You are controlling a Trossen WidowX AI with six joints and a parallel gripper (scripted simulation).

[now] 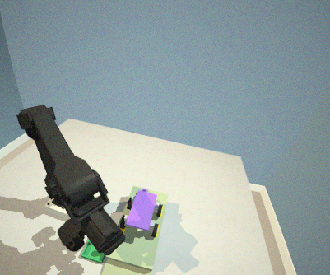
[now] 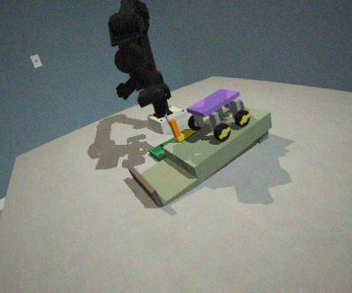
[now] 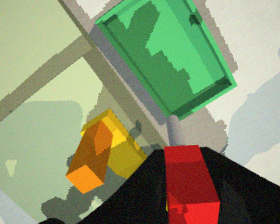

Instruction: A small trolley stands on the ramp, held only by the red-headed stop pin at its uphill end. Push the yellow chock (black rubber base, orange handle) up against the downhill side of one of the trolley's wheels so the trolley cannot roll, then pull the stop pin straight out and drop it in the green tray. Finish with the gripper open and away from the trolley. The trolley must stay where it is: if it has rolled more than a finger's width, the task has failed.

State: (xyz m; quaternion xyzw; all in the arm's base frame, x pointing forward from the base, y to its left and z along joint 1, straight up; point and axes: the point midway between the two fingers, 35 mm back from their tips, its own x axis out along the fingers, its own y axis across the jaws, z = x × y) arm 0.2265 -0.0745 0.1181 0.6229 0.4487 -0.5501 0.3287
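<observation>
Now: gripper tip right at the red-headed stop pin. From my gripper tip the other things lie so: trolley: 11 cm to the left, 9 cm ahead, 2 cm below; then pale green ramp: 11 cm to the left, 9 cm below, 9 cm ahead; then yellow chock: 5 cm below, 5 cm ahead, 2 cm to the left.
</observation>
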